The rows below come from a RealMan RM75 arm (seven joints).
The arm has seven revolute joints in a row. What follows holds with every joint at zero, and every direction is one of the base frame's.
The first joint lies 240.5 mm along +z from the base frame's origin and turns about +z.
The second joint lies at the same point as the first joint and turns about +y.
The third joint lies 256 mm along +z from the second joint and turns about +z.
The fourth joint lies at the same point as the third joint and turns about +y.
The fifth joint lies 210 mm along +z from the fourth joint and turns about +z.
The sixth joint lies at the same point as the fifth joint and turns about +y.
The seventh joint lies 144 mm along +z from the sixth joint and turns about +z.
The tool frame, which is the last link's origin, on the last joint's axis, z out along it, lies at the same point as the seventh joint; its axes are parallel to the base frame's.
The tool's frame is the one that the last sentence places.
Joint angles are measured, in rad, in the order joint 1, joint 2, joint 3, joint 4, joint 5, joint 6, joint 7. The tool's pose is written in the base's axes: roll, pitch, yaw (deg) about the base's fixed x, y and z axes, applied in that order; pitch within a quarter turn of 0, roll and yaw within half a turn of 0; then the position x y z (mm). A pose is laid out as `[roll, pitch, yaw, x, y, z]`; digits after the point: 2 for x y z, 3 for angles.
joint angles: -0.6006, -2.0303, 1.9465, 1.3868, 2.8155, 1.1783, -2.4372
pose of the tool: [-149.958, 32.455, 4.968, -154.33, 354.62, -63.16]
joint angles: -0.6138, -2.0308, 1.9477, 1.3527, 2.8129, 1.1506, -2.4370
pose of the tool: [-149.691, 32.394, 4.942, -156.23, 358.78, -65.91]
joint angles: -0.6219, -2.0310, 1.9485, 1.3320, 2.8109, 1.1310, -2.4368
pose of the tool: [-149.472, 32.248, 4.847, -157.07, 361.52, -67.58]
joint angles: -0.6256, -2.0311, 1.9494, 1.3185, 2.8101, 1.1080, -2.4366
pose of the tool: [-149.088, 31.808, 4.584, -157.10, 363.96, -68.84]
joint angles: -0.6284, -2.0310, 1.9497, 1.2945, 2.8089, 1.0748, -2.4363
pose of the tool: [-148.495, 31.297, 4.603, -159.49, 367.23, -70.51]
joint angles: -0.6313, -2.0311, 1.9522, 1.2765, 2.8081, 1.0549, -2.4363
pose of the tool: [-148.263, 31.171, 4.600, -161.55, 368.96, -72.09]
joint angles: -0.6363, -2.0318, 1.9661, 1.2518, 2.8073, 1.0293, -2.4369
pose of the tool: [-148.449, 31.388, 4.087, -164.14, 369.61, -76.21]
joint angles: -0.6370, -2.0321, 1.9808, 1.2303, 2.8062, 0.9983, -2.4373
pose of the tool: [-148.525, 31.344, 3.492, -166.90, 369.90, -80.21]
